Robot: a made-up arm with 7 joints.
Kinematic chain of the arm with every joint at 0, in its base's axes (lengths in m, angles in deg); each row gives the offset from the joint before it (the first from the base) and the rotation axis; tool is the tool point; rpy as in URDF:
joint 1: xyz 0 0 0 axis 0.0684 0.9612 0.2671
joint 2: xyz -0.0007 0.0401 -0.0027 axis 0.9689 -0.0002 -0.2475
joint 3: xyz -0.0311 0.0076 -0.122 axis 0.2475 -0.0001 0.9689
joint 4: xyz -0.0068 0 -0.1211 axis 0.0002 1 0
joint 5: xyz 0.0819 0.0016 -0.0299 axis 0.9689 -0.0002 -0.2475
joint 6: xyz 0.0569 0 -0.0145 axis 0.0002 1 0
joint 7: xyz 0.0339 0 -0.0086 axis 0.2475 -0.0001 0.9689
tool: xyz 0 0 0 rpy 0 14.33 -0.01
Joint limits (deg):
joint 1: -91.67..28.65
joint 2: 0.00..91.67
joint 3: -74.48..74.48
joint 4: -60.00..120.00
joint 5: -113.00..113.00
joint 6: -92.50..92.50
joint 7: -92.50..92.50
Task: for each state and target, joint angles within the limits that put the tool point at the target. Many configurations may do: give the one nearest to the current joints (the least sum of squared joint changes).
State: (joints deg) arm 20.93 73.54 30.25 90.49 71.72 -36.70 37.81
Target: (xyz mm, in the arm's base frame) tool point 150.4 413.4 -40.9
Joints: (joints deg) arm -13.43 79.10 24.08 52.73 67.65 -41.36 37.81
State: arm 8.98 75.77 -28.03 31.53 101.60 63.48 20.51
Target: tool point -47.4 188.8 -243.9
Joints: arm 28.29 57.43 -45.30 -5.93 109.95 66.77 20.51
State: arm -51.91 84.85 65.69 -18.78 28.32 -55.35 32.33
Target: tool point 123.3 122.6 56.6
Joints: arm -52.50 61.89 26.77 -53.93 33.25 -56.98 32.33
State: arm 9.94 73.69 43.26 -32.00 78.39 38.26 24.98
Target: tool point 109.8 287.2 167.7
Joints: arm -2.81 89.19 62.67 -4.58 75.39 39.41 24.98
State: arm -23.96 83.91 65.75 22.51 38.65 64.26 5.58
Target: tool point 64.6 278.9 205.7
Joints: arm -33.89 91.67 59.19 -7.55 40.71 51.72 5.58
